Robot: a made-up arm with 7 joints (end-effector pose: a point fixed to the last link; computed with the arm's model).
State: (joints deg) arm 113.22 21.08 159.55 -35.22 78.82 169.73 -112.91
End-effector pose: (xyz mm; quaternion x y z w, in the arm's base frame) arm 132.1 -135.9 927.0 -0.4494 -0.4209 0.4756 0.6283
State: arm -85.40 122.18 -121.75 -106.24 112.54 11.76 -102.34
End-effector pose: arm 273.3 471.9 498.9 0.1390 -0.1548 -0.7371 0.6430
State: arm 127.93 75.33 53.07 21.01 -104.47 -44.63 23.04
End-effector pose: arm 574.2 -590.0 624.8 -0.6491 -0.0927 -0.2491 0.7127
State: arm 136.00 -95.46 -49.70 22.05 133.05 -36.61 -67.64
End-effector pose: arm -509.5 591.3 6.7 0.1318 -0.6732 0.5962 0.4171
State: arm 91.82 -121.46 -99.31 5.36 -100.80 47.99 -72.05
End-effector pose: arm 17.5 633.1 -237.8 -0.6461 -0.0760 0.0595 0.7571
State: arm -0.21 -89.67 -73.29 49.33 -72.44 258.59 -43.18
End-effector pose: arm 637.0 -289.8 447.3 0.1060 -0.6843 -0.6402 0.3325
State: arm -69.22 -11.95 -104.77 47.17 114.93 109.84 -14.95
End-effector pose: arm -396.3 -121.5 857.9 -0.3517 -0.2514 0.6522 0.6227
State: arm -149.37 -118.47 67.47 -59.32 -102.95 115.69 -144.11
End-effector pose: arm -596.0 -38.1 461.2 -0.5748 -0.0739 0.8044 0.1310
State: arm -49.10 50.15 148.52 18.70 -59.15 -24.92 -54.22
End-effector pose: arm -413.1 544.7 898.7 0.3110 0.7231 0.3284 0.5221
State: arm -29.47 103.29 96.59 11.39 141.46 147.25 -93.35
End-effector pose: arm -406.7 353.3 134.8 -0.2554 -0.5191 -0.7204 0.3826
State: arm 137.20 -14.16 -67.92 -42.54 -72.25 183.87 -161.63
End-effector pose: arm -127.8 -77.8 782.5 0.0581 -0.8485 -0.1002 0.5164
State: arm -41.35 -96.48 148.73 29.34 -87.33 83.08 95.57
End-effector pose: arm 462.8 -691.8 449.3 -0.0366 0.6081 -0.3105 0.7297
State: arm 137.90 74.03 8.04 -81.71 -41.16 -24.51 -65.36
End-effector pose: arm 536.9 -161.2 34.5 -0.2526 0.2617 -0.5442 0.7560
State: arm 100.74 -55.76 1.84 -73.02 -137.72 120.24 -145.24
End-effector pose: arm -201.5 184.9 853.4 -0.0107 -0.1666 -0.0359 0.9853
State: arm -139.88 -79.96 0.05 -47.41 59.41 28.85 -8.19
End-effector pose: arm -609.2 -334.6 820.5 0.3707 -0.5280 0.6254 0.4390
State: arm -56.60 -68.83 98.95 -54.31 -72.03 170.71 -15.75
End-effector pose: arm -94.3 -447.7 519.2 -0.2288 -0.2556 0.4648 0.8163
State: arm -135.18 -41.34 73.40 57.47 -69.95 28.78 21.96
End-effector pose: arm -184.1 -584.4 928.3 0.5993 -0.6729 0.1927 0.3883
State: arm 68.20 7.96 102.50 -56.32 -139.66 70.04 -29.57
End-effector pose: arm 340.2 -400.5 950.6 -0.5633 0.0541 -0.8182 0.1012
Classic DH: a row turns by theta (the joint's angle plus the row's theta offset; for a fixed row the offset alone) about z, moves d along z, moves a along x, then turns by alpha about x. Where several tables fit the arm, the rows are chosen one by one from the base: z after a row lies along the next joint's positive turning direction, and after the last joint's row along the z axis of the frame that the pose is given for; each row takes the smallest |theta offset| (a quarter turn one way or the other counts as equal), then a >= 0, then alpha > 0; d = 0 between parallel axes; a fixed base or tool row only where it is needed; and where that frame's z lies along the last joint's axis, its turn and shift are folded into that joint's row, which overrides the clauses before.
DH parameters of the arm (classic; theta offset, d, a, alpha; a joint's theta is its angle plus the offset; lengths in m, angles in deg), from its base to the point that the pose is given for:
joint 1: 0 0.371 0 90
joint 2: 0 0.076 0 -90
joint 3: 0 0.365 0.015 -90
joint 4: 0 0.054 -0.025 90
joint 5: 0 0.358 0 90
joint 6: 90 0.126 0.161 90
joint 7: 0 0.022 0 0

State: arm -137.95 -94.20 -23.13 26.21 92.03 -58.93 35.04
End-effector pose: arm -499.4 -453.2 -25.2 -0.1211 0.6144 -0.1250 0.7695
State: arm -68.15 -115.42 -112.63 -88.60 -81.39 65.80 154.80
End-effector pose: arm 256.5 52.9 -10.7 -0.7098 -0.0583 -0.6861 0.1487
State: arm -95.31 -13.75 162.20 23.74 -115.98 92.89 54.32
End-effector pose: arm -286.1 23.4 1124.3 -0.0568 -0.0875 -0.9930 0.0554
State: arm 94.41 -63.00 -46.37 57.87 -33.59 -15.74 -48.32
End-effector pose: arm 386.7 732.0 470.9 0.4700 0.5956 -0.1825 0.6254
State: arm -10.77 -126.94 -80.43 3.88 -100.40 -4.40 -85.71
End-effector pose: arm 691.4 -96.4 -184.5 -0.1885 0.2154 -0.7335 0.6165
